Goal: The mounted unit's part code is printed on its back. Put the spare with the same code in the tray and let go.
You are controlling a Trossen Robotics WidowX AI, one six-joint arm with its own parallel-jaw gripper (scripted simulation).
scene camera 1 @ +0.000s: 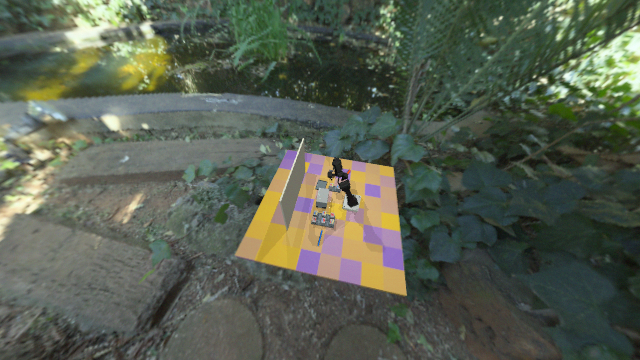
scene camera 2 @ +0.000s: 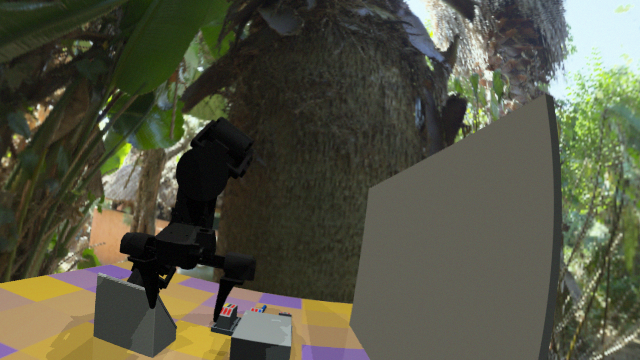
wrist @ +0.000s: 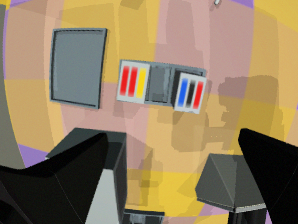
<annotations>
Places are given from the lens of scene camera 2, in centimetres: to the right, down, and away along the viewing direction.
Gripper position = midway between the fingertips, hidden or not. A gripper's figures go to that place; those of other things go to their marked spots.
my gripper (scene camera 2: pixel 183 315): -19, 18, 32
tall grey wall panel (scene camera 2: pixel 463 248): 19, 9, 32
</annotations>
